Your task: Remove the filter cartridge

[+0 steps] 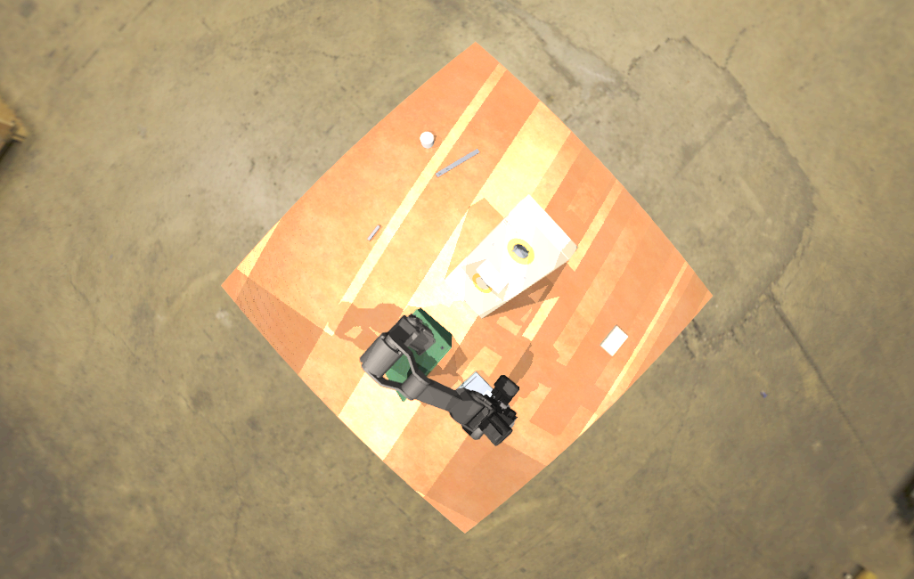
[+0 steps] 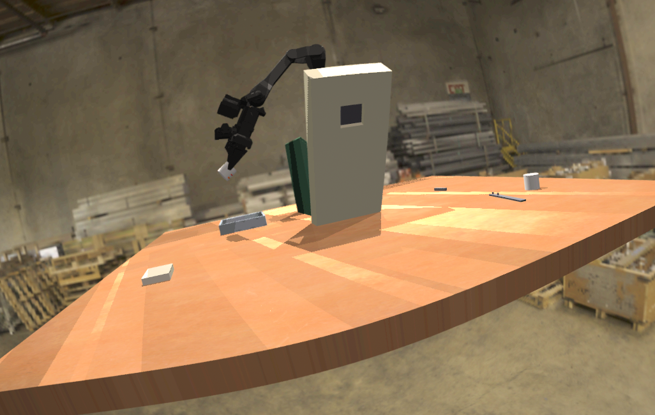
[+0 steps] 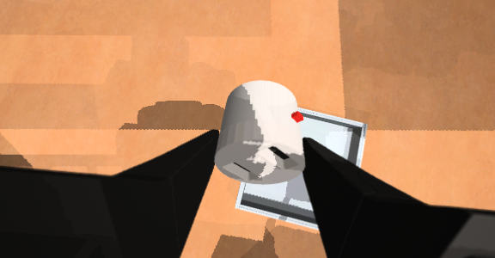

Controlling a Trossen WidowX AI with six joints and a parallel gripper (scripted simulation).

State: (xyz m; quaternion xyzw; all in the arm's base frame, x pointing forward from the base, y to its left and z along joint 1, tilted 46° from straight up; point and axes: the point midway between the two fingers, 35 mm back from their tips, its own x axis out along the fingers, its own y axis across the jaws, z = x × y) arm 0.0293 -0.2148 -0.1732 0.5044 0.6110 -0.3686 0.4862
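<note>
Right now my gripper tip is 70 mm past the tray, 10 mm to the right of it and 180 mm above it. Also, from my gripper tip: round white filter cartridge: right at my gripper tip; white block: 420 mm ahead, 170 mm to the right, 190 mm below.
</note>
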